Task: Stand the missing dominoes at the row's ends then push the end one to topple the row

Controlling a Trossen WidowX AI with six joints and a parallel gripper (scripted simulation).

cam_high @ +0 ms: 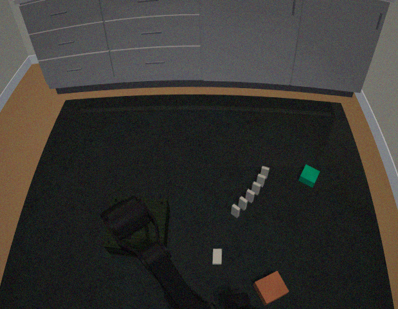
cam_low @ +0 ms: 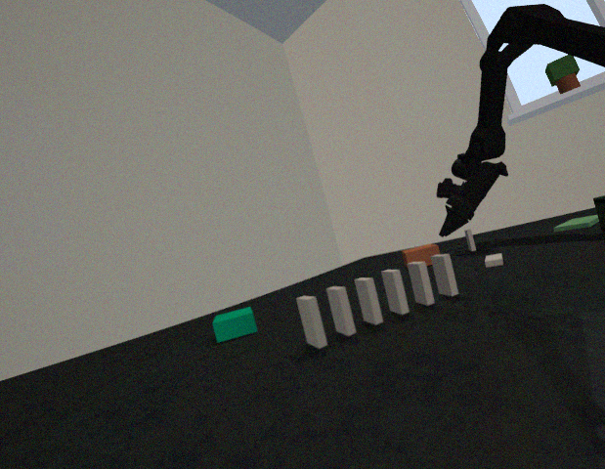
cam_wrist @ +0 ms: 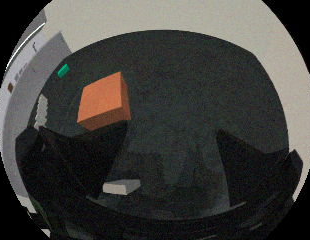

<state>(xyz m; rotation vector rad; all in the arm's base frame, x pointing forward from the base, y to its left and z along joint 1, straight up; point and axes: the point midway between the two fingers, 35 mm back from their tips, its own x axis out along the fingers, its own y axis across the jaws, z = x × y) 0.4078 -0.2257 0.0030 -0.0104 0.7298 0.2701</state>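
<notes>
Right now my gripper tip is 20 mm short of the orange block, 120 mm to the right of it and 30 mm above it. The rest, counted from my gripper tip: green cube 110 mm ahead, 540 mm to the left, 30 mm below.
</notes>
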